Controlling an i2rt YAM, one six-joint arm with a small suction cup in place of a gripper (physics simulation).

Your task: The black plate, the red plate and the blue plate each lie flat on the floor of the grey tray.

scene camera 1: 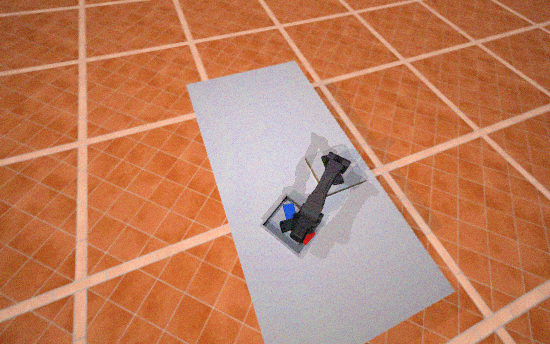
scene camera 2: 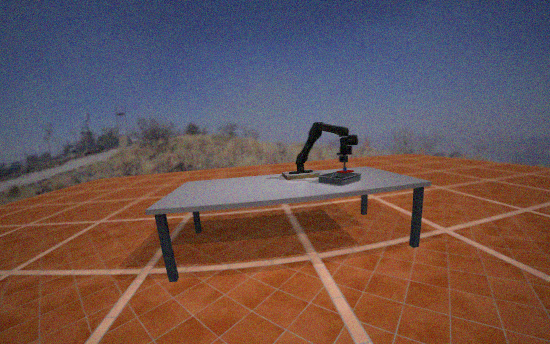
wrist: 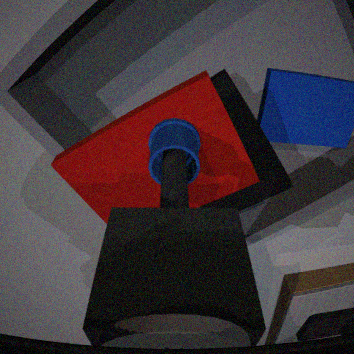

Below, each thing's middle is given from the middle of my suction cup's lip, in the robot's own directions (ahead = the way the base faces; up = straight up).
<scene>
I see the black plate (wrist: 273,179) 70 mm below my suction cup, 40 mm to the right of it and 40 mm behind it. Also, from my suction cup: blue plate (wrist: 296,107) 110 mm to the right, 70 mm below; then red plate (wrist: 108,168) 20 mm below, 20 mm behind, 10 mm to the left.
</scene>
